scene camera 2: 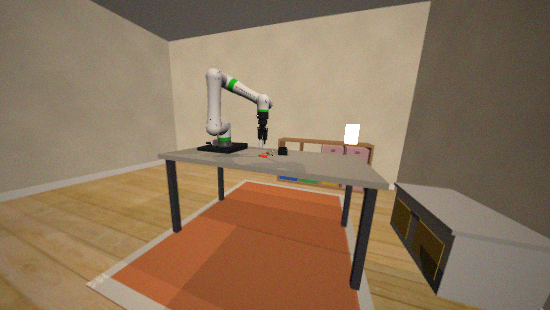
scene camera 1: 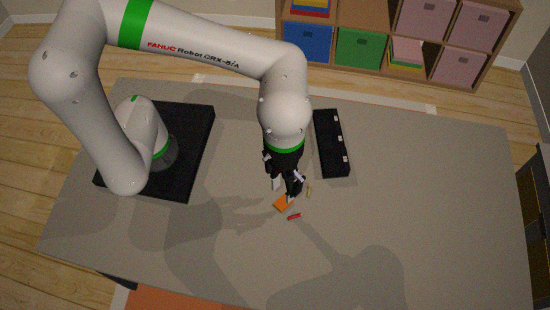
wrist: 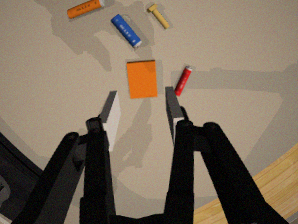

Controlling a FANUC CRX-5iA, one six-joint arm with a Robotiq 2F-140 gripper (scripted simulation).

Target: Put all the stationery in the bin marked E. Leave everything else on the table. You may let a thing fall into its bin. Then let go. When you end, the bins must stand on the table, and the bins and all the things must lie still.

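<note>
My own gripper is there in the pictures, and the wrist view has it too. With my gripper, the scene shows me a bin row and an orange square pad.
</note>
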